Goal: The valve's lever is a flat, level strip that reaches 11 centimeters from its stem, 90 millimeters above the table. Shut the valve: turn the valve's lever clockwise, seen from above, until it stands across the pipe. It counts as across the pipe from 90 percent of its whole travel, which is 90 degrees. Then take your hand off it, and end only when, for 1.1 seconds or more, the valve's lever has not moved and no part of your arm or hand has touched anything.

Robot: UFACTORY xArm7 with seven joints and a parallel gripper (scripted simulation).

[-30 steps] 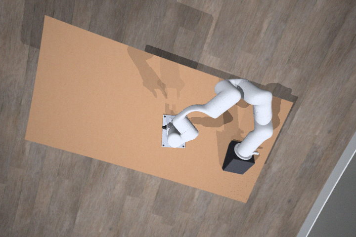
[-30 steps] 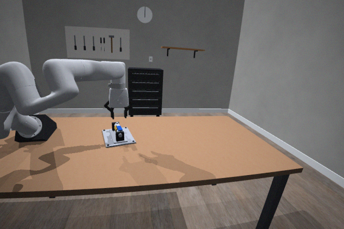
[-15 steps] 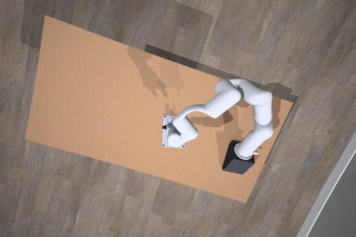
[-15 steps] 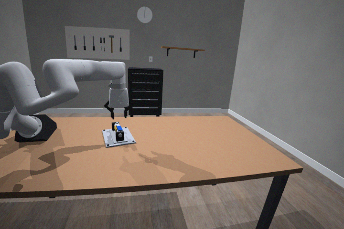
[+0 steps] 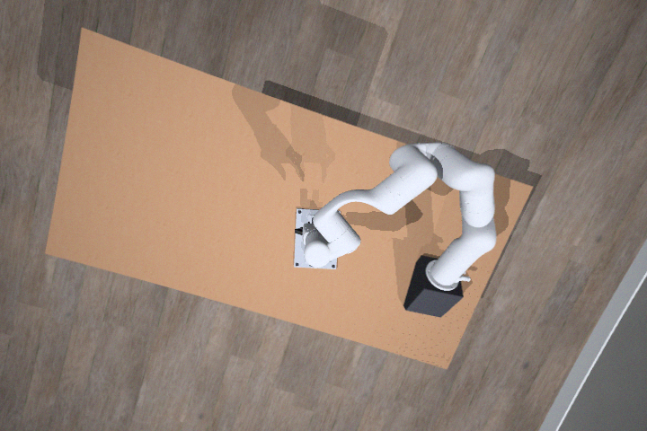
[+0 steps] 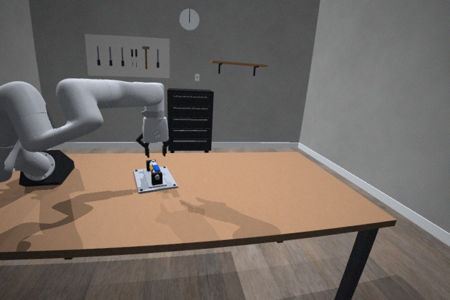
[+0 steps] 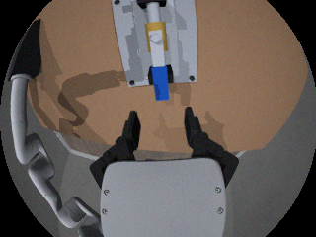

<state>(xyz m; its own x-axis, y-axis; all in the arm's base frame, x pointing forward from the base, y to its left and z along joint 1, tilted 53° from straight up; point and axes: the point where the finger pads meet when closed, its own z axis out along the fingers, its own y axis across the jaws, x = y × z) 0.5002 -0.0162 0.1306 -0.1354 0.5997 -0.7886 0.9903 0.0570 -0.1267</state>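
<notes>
Right now my hand is 8 cm above the lever, 5 cm to the right of it and 1 cm past it.
</notes>
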